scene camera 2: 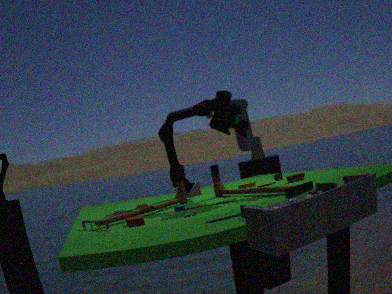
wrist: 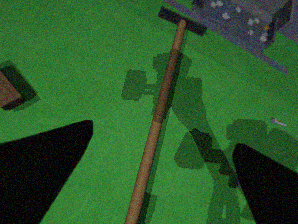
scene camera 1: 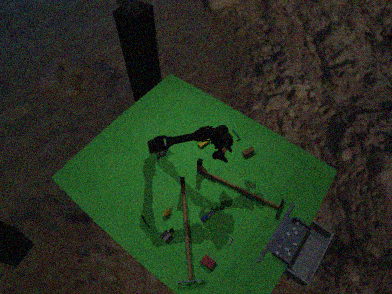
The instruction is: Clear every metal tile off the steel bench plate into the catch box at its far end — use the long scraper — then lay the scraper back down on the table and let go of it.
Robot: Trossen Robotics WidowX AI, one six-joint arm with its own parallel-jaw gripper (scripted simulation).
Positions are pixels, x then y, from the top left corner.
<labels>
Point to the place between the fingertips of my gripper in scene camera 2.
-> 238, 135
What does my gripper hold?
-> Nothing.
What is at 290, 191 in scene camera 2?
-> A long wooden scraper.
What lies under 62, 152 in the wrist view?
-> My gripper.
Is my gripper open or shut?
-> Open.
</labels>
